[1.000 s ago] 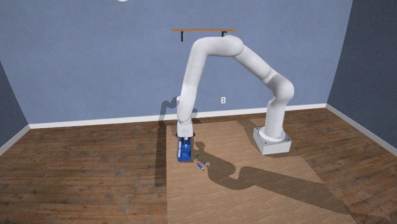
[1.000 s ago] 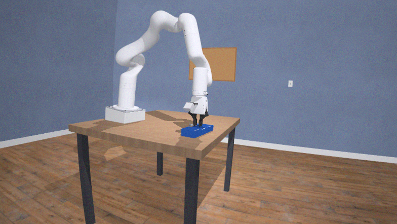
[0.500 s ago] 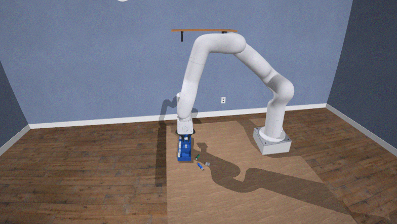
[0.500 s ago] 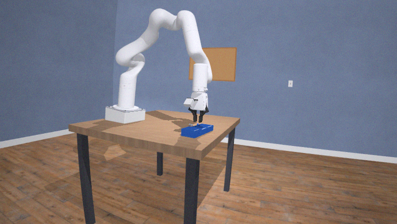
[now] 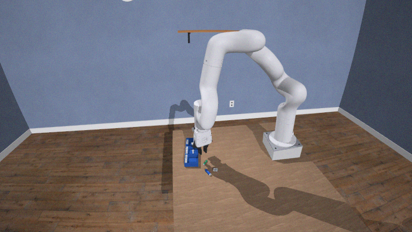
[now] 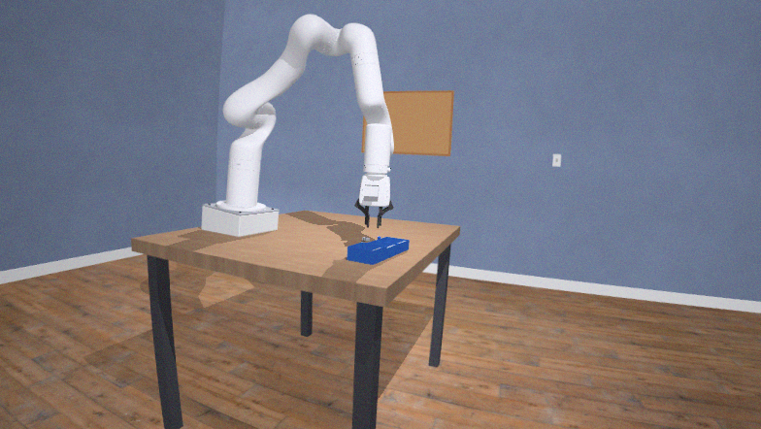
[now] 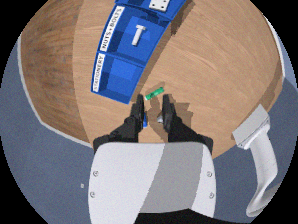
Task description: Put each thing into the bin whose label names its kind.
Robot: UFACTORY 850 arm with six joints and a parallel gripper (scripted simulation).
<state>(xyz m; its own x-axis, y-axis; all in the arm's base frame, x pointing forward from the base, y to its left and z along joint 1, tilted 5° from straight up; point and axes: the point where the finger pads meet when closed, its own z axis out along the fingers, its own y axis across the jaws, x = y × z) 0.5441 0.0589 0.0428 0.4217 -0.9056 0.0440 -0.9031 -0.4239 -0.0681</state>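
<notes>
Now: hand 11 cm to the right of the blue cylinder, 8 cm above it and 2 cm past it. Also, from my hand: white bolt: 8 cm to the right, 7 cm below, 6 cm ahead; joined blue bins: 8 cm to the right, 7 cm below, 7 cm ahead; green cylinder: 8 cm below, 2 cm to the left, 1 cm behind.
</notes>
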